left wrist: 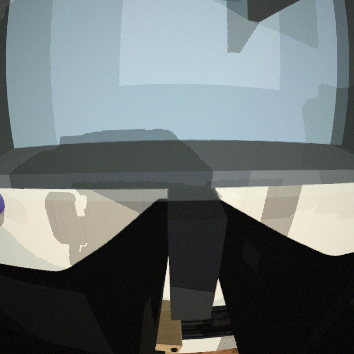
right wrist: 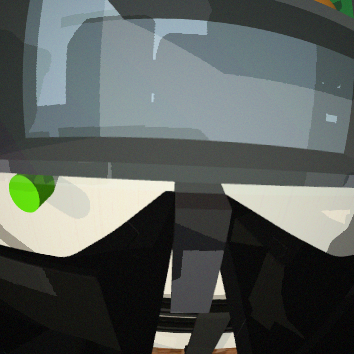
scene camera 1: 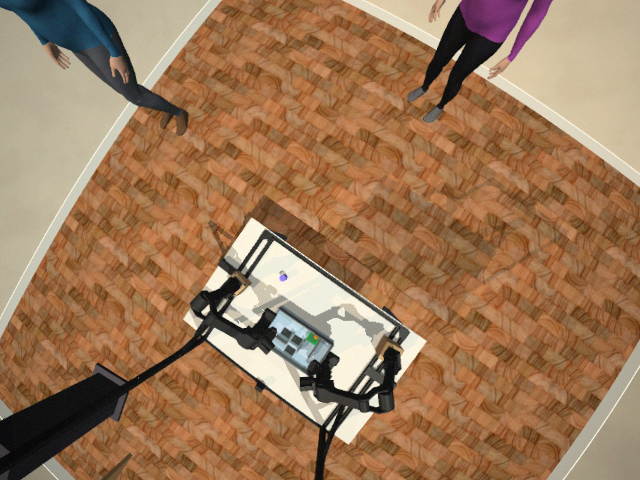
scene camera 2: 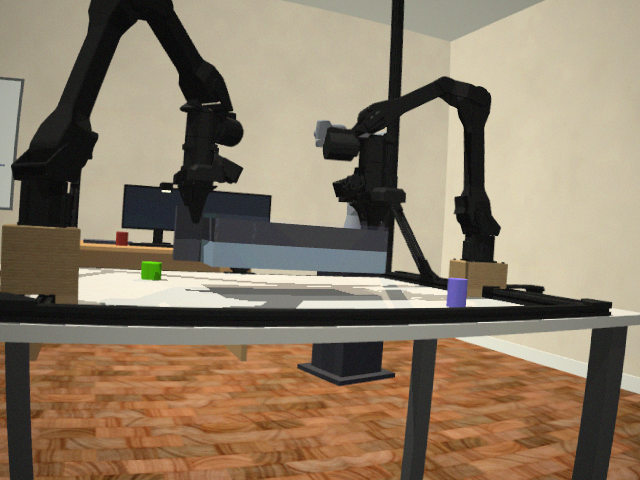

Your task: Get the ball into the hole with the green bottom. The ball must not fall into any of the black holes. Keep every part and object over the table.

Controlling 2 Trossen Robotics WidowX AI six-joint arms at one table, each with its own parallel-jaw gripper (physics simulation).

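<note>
The blue-grey box (scene camera 1: 283, 322) (scene camera 2: 294, 256) (left wrist: 175, 115) is held above the table between both grippers. Its green-bottomed hole (scene camera 1: 310, 342) (right wrist: 346, 7) shows toward the right in scene camera 1. The orange ball (scene camera 1: 315, 337) (right wrist: 325, 2) appears within the green area, near its edge; I cannot tell how deep it sits. Black holes (scene camera 1: 296, 338) lie left of it. My left gripper (scene camera 2: 373, 226) (left wrist: 187, 207) is shut on the box's handle at one end. My right gripper (scene camera 2: 195, 221) (right wrist: 193, 201) is shut on the opposite handle.
A purple cylinder (scene camera 1: 282, 277) (scene camera 2: 456, 292) stands on the table (scene camera 1: 351, 431) (scene camera 2: 258, 333). A green cylinder (scene camera 2: 151, 270) (right wrist: 24, 194) stands near my right arm's side. Black rails (scene camera 2: 258, 315) run along the table edges. Two people stand apart from the table.
</note>
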